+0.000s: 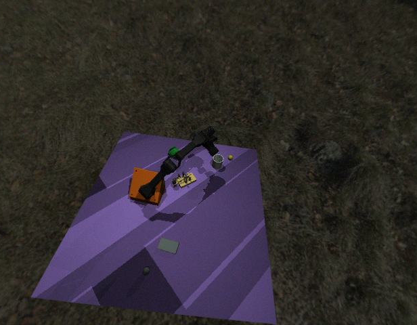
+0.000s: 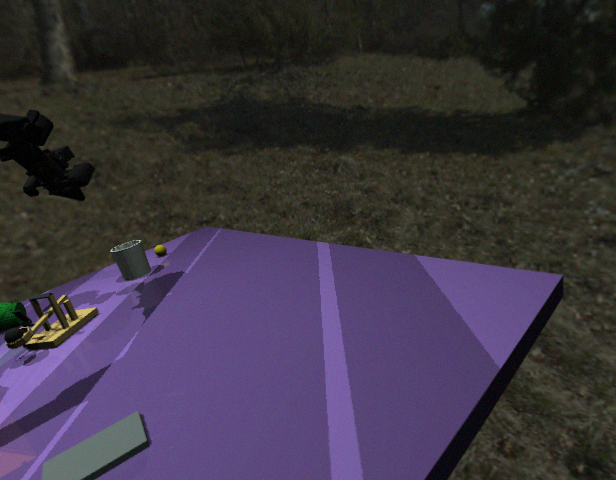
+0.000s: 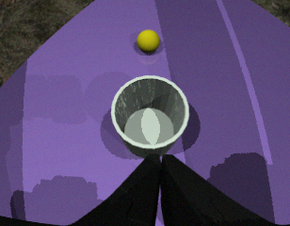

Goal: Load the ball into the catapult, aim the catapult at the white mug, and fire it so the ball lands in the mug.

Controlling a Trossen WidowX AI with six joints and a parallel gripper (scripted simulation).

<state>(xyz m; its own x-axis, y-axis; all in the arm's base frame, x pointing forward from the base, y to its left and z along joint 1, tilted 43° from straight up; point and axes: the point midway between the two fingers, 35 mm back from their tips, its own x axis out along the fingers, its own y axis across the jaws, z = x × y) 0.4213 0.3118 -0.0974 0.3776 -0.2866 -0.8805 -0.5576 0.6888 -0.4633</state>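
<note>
My gripper tip is 260 mm past the black ball, 210 mm above it and 200 mm to the left of it. Round my gripper tip: yellow ball: 250 mm below, 190 mm ahead, 150 mm to the left; then white mug: 240 mm below, 70 mm ahead, 50 mm to the left; then wooden catapult: 220 mm below, 220 mm behind, 150 mm to the right.
</note>
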